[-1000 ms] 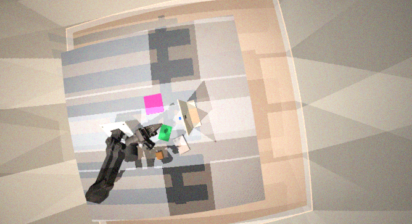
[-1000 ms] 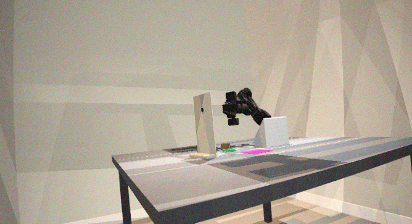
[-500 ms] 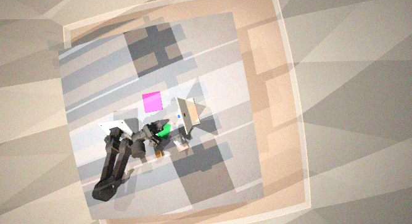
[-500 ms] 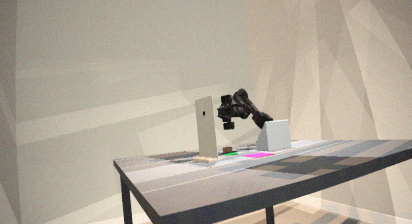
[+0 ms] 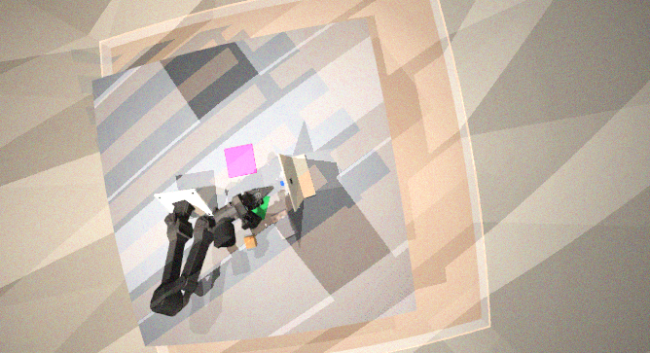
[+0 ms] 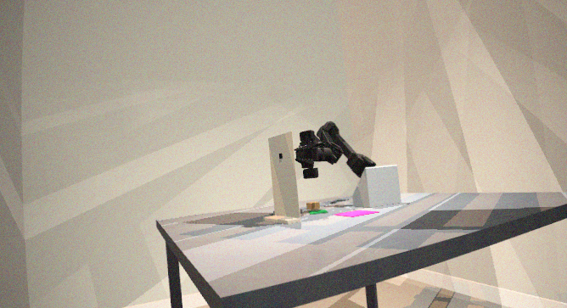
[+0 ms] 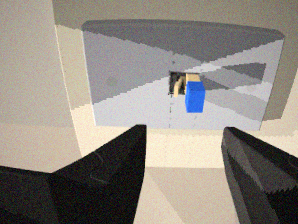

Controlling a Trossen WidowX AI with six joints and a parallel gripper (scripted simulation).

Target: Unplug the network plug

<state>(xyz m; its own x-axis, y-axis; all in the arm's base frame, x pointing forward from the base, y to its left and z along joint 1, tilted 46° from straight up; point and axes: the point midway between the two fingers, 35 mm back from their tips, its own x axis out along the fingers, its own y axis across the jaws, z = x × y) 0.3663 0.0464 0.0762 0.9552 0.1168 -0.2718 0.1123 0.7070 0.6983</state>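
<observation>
Now: gripper tip 50 mm short of the network plug. The rest, counted from my gripper tip: upright panel (90 mm below, 70 mm ahead, 10 mm to the left); pink marked square (230 mm below, 150 mm behind, 130 mm to the left).
</observation>
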